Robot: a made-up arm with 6 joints.
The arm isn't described. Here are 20 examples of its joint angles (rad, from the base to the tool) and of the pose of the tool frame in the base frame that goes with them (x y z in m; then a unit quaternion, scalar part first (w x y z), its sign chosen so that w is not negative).
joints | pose
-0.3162 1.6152 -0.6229 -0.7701 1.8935 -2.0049 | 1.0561 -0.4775 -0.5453 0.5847 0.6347 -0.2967 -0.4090
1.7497 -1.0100 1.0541 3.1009 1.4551 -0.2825 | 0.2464 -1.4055 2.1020 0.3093 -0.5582 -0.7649 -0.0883
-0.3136 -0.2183 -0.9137 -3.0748 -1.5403 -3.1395 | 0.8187 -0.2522 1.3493 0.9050 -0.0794 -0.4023 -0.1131
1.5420 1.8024 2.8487 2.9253 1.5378 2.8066 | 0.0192 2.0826 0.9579 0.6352 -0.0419 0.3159 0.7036
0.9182 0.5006 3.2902 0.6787 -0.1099 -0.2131 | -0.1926 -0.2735 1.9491 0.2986 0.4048 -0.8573 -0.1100
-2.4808 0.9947 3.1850 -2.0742 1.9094 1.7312 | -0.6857 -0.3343 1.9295 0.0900 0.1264 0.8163 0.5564
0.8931 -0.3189 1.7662 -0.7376 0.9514 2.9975 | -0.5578 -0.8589 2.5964 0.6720 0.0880 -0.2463 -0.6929
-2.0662 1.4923 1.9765 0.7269 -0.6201 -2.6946 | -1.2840 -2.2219 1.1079 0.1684 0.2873 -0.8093 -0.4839
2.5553 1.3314 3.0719 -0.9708 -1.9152 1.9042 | -1.1905 0.6136 1.6842 0.1910 -0.0818 0.8463 -0.4905
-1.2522 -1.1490 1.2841 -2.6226 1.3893 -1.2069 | -0.6695 1.7340 1.7020 0.1295 -0.5632 0.3156 -0.7527
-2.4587 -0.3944 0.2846 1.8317 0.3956 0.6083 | -0.3482 -0.3744 2.5212 0.1002 0.5520 -0.7652 0.3159
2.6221 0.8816 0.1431 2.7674 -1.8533 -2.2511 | -1.8273 1.1218 0.8632 0.5713 0.2983 -0.4037 0.6493
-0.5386 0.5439 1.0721 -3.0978 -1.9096 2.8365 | 1.3416 -0.7925 2.3396 0.3724 -0.2118 -0.9016 0.0595
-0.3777 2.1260 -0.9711 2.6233 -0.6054 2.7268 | 0.1481 -0.1164 -0.5707 0.2303 0.1530 0.8318 -0.4814
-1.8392 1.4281 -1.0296 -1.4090 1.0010 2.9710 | -0.3538 -0.6913 -0.2025 0.3262 0.1925 0.8700 0.3158
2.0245 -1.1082 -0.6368 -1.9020 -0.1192 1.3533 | 0.0007 -0.0503 1.6973 0.3921 0.3251 0.0906 0.8558
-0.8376 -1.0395 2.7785 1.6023 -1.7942 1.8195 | -1.2740 1.1379 0.4116 0.4476 0.0428 -0.2113 -0.8679
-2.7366 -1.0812 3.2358 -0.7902 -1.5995 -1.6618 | 1.3831 0.4462 0.1416 0.7817 -0.5676 -0.0025 -0.2585
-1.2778 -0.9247 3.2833 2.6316 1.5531 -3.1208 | -0.3335 1.4265 0.3803 0.2181 -0.7580 -0.6077 -0.0931
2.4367 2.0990 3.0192 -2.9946 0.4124 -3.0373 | -1.5527 1.3355 0.7014 0.3865 0.1953 -0.1869 0.8818
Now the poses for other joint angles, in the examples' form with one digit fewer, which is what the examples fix.
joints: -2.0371 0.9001 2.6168 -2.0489 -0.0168 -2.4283
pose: -0.427 -0.855 2.454 0.296 0.673 -0.189 0.650
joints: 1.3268 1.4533 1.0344 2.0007 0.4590 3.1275
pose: 0.568 2.599 0.178 0.592 0.209 0.618 0.473
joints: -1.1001 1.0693 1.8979 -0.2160 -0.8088 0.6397
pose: 1.009 -1.918 1.920 0.862 -0.225 0.098 -0.444
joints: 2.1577 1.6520 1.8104 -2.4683 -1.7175 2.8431
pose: -1.471 2.000 0.729 0.025 -0.562 0.471 -0.679
